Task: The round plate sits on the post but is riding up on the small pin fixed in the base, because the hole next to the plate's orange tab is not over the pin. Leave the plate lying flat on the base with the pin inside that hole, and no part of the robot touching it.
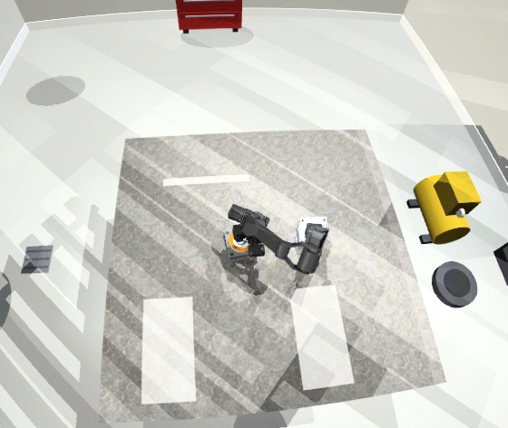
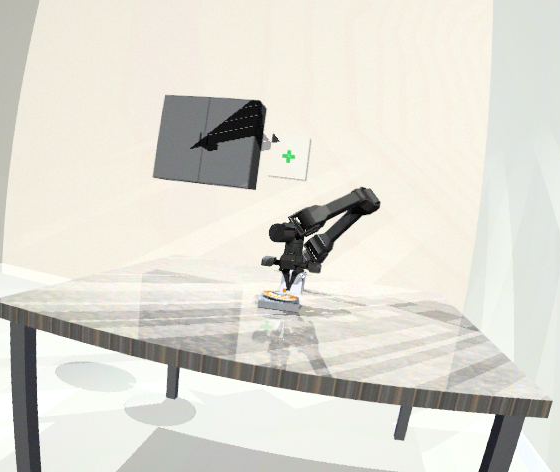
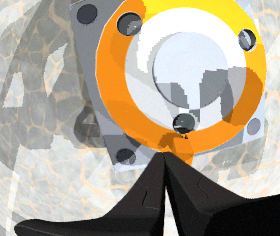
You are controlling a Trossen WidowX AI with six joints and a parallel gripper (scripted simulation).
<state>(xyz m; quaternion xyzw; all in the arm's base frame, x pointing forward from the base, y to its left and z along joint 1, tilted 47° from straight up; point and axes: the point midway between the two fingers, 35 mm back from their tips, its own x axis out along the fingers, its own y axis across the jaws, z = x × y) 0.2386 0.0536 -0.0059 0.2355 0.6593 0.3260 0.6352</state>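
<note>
The square grey base lies 5 cm ahead of my gripper tip, 1 cm to the right of it and 2 cm below it.
</note>
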